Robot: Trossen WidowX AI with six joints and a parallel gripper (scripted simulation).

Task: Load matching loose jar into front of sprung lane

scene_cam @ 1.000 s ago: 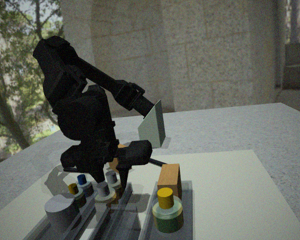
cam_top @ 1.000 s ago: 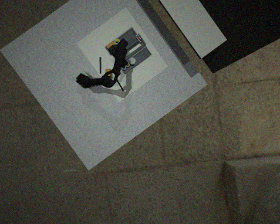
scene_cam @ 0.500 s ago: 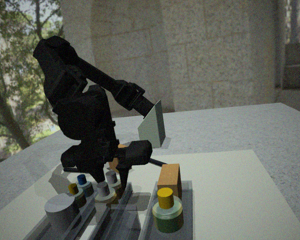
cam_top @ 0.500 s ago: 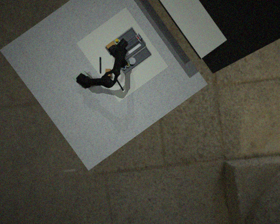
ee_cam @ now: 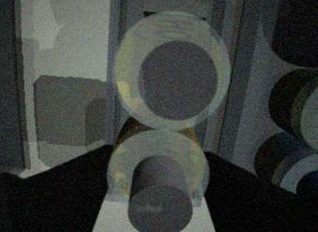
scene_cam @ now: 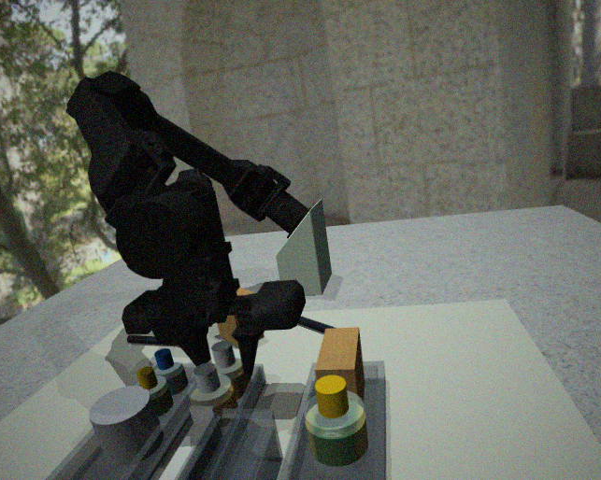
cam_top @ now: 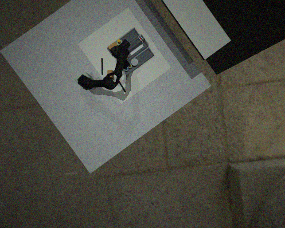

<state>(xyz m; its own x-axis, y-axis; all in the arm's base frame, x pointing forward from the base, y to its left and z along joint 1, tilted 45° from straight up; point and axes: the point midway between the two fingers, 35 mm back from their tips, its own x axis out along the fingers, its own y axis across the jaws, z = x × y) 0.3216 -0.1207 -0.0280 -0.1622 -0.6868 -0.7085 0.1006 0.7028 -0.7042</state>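
The grey cylinder lies 9 cm to the right of my gripper tip and 7 cm ahead of it. The rest, counted from my gripper tip: orange box: 12 cm to the left, 3 cm ahead, 1 cm above; sprung lane: 15 cm ahead, 1 cm to the left, 1 cm below.
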